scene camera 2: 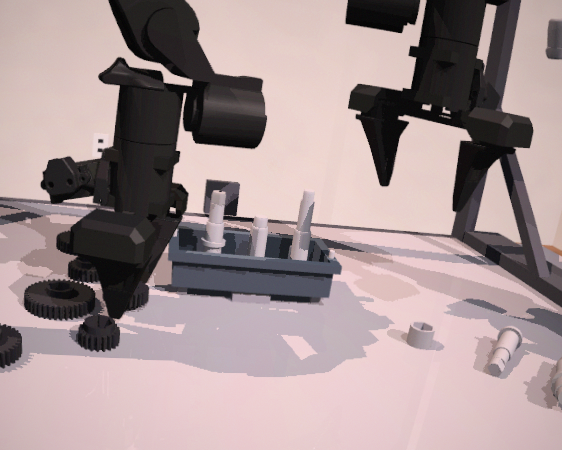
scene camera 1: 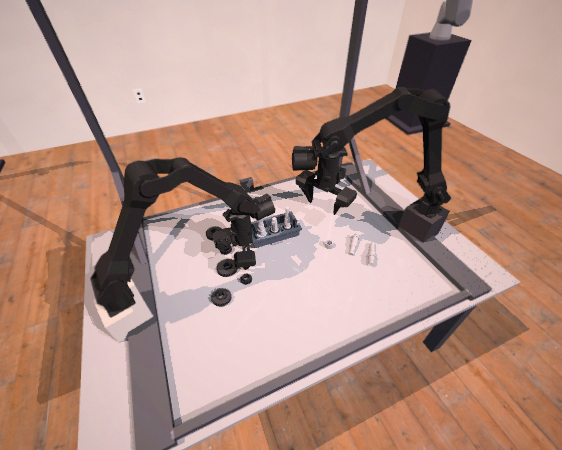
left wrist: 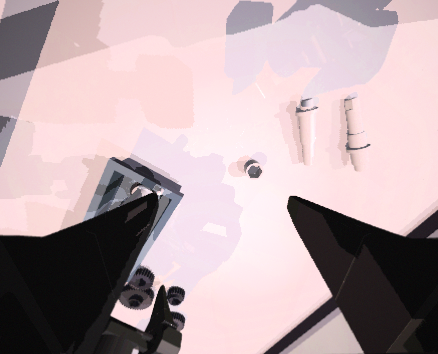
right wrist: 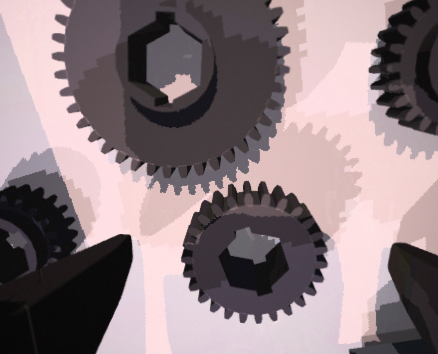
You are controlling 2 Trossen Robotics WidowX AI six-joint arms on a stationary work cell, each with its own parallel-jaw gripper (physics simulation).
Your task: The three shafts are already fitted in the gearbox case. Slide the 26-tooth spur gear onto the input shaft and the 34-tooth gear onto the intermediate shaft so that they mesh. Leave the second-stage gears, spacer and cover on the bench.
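Places are measured from the left arm's base along level axes (x ahead, y left, z up), in centimetres.
Pixels of known places: left gripper, fingertip midpoint: (scene camera 2: 418, 198) (scene camera 1: 322, 208) (left wrist: 224, 200); right gripper, fingertip midpoint: (scene camera 2: 129, 298) (left wrist: 142, 274) (right wrist: 259, 251); left arm's base, origin of the base link: (scene camera 1: 427, 209); right arm's base, origin of the base link: (scene camera 1: 119, 302).
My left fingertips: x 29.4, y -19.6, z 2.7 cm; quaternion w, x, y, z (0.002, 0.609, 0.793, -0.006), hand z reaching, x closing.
Ahead of a thing's pixels: the offset from my left fingertips to its middle.
The gearbox case @(dx +12.7, dy -10.1, dz -10.5 cm) (scene camera 1: 276, 238) (scene camera 2: 250, 280) (left wrist: 170, 215) holds three upright shafts, seen in scene camera 2 at left (scene camera 2: 216, 220), middle (scene camera 2: 259, 240) and right (scene camera 2: 302, 225). My right gripper (scene camera 1: 244, 251) (scene camera 2: 131, 300) (right wrist: 259, 251) is open, low over a medium gear @(dx +26.8, dy -7.0, dz -12.5 cm) (scene camera 2: 140, 296) (left wrist: 142, 275) (right wrist: 205, 280), which lies between its fingers in the right wrist view. A larger gear @(dx +33.1, dy -7.5, dz -12.5 cm) (scene camera 1: 226, 268) (scene camera 2: 59, 300) (left wrist: 136, 298) (right wrist: 240, 100) lies beside it. Exact tooth counts are unclear. My left gripper (scene camera 1: 323, 207) (scene camera 2: 420, 197) (left wrist: 224, 200) is open and empty, high above the bench.
A small gear @(dx +30.5, dy +0.1, dz -12.5 cm) (scene camera 1: 245, 278) (scene camera 2: 98, 335) (left wrist: 176, 295) and a dark gear @(dx +39.8, dy +1.1, dz -12.5 cm) (scene camera 1: 221, 297) (scene camera 2: 6, 345) lie near the right gripper; other gears @(dx +29.5, dy -14.6, dz -12.5 cm) (scene camera 1: 214, 232) (scene camera 2: 82, 270) lie behind. A pale ring @(dx +0.5, dy +5.3, dz -12.5 cm) (scene camera 1: 328, 244) (scene camera 2: 421, 336) and two loose stepped shafts @(dx -6.3, dy +10.5, dz -12.4 cm) (scene camera 1: 353, 245) @(dx -8.0, dy +17.0, dz -12.3 cm) (scene camera 1: 371, 253) lie at the picture's right.
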